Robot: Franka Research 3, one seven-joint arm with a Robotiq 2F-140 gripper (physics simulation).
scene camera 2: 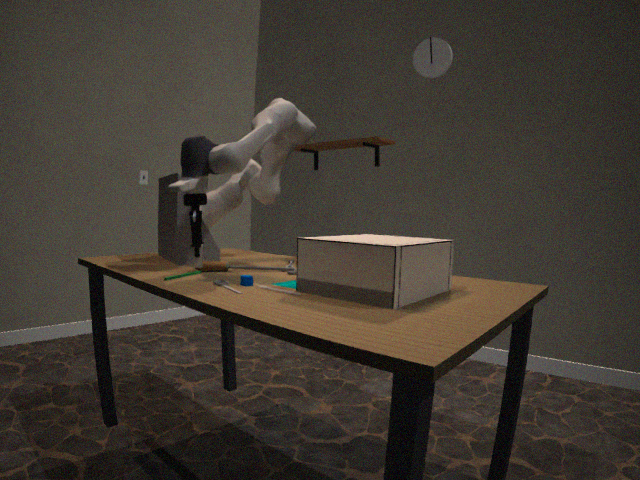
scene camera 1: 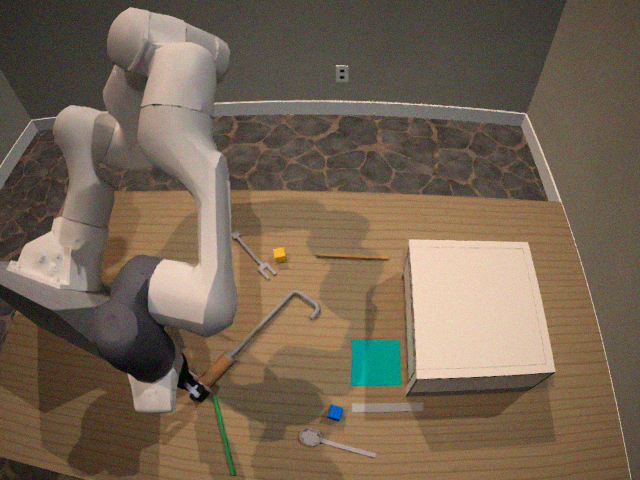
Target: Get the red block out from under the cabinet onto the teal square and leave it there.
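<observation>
The white cabinet (scene camera 1: 475, 310) (scene camera 2: 346, 266) stands at the right of the table in scene camera 1. The red block does not show in either view. The teal square (scene camera 1: 375, 362) (scene camera 2: 285, 284) lies bare just left of the cabinet. My gripper (scene camera 1: 201, 390) (scene camera 2: 197, 261) is low over the left of the table, shut on the wooden handle end of the hooked stick (scene camera 1: 262, 325) (scene camera 2: 258, 268). The stick's grey rod slants away toward the upper right, its bent hook left of the cabinet. Whether it touches the table is hard to tell.
A blue block (scene camera 1: 334, 412) (scene camera 2: 246, 280), a pale strip (scene camera 1: 387, 407) and a spoon (scene camera 1: 310, 437) lie near the teal square. A green stick (scene camera 1: 224, 436) (scene camera 2: 181, 275) lies near the gripper. A yellow block (scene camera 1: 279, 254), a fork (scene camera 1: 251, 253) and an orange stick (scene camera 1: 352, 256) lie beyond the hook.
</observation>
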